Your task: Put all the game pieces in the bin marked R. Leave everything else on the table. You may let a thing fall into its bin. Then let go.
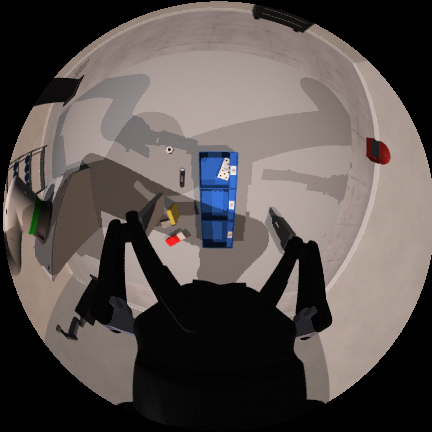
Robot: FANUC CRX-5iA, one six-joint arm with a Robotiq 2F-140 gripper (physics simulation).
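Frame: origin at the arm's base, x back, y right, z up, level; metres.
Where they show: gripper, fingertip midpoint: (216,208); arm's base, link origin: (44,222).
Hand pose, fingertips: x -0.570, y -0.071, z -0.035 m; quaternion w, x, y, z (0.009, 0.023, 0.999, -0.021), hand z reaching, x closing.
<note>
Things, the pixels of their top centre, and the offset from my fingertips.
- white domino with black dots, top centre: (225,168) dz -0.165, dx -0.017, dy -0.034 m
- blue three-part bin, top centre: (217,206) dz -0.140, dx -0.006, dy +0.052 m
- white nut, top centre: (168,149) dz -0.170, dx +0.123, dy -0.075 m
- dark small cylinder, top centre: (181,177) dz -0.169, dx +0.087, dy -0.004 m
- yellow block, top centre: (170,217) dz -0.128, dx +0.104, dy +0.084 m
- red block, top centre: (174,239) dz -0.166, dx +0.108, dy +0.175 m
A white domino with black dots (224,169) lies tilted in the far compartment of a blue three-part bin (218,189). The compartments stand in a row, each with a small white label on its right side; the letters are too small to read. My gripper (216,208) is wide open, with its fingers apart on either side of the bin's nearer part and nothing between them. The domino is beyond the fingertips.
Left of the bin are a white nut (169,149), a dark small cylinder (182,177), a yellow block (172,214) beside the left finger, and a red block (173,241). A large brownish panel (75,225) stands farther left. A red object (377,151) is at far right.
</note>
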